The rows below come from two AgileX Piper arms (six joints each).
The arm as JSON. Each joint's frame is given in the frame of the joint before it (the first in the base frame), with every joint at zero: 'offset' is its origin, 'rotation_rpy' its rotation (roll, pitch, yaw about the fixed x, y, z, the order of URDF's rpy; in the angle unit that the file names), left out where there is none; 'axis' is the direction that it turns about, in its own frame. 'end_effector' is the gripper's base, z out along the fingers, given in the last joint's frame.
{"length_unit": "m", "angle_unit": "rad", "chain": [
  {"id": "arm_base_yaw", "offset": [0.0, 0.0, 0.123], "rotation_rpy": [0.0, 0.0, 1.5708], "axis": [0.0, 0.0, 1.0]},
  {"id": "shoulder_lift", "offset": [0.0, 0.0, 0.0], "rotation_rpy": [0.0, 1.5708, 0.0], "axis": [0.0, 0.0, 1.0]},
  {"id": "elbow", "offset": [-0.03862, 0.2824, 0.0], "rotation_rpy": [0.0, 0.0, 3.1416], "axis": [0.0, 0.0, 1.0]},
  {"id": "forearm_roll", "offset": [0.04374, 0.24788, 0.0], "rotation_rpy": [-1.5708, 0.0, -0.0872], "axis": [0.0, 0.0, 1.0]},
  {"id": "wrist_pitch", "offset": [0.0, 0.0, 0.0], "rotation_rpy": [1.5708, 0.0, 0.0], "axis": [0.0, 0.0, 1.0]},
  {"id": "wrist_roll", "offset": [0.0, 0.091, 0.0], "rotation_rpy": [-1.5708, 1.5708, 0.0], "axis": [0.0, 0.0, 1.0]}
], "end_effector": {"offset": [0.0, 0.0, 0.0], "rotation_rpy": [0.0, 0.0, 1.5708]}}
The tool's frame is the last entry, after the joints.
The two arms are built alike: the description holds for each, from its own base.
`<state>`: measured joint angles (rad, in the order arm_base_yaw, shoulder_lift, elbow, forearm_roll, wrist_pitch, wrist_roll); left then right.
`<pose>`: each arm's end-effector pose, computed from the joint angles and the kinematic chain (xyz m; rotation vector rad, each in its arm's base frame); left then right.
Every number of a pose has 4 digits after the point. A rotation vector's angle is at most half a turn.
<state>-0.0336 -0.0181 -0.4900 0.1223 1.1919 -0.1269 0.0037 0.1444 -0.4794 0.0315 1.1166 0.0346</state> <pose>-0.0125 0.0107 0.2647 -0.1169 2.1579 0.0566 0.0157 0.0026 0.2665 0.0356 2.2651 0.0597</pose>
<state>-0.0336 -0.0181 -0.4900 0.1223 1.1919 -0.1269 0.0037 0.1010 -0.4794 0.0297 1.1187 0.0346</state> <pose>-0.0125 0.0107 0.2647 -0.1169 2.1579 0.0566 0.0094 0.0025 0.2669 0.0341 2.2238 0.0579</pose>
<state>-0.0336 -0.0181 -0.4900 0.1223 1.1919 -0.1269 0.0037 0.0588 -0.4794 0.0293 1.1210 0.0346</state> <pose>-0.0125 0.0107 0.2647 -0.1169 2.1579 0.0566 0.0032 0.0024 0.2669 0.0327 2.1839 0.0577</pose>
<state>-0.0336 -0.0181 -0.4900 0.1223 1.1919 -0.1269 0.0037 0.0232 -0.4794 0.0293 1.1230 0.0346</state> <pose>-0.0125 0.0107 0.2647 -0.1169 2.1579 0.0566 -0.0021 0.0024 0.2668 0.0315 2.1503 0.0580</pose>
